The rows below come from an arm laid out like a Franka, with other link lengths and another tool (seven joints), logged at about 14 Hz.
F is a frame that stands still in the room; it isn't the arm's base.
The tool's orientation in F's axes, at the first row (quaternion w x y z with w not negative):
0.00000 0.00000 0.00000 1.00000
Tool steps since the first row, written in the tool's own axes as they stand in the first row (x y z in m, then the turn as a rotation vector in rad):
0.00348 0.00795 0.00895 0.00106 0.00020 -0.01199
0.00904 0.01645 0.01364 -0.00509 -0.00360 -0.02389
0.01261 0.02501 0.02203 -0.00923 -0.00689 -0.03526
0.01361 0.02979 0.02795 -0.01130 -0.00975 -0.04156
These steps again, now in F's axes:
-0.00348 -0.00795 0.00895 -0.00106 -0.00020 -0.01199
-0.00904 -0.01645 0.01364 0.00509 0.00360 -0.02389
-0.01261 -0.02501 0.02203 0.00923 0.00689 -0.03526
-0.01361 -0.02979 0.02795 0.01130 0.00975 -0.04156

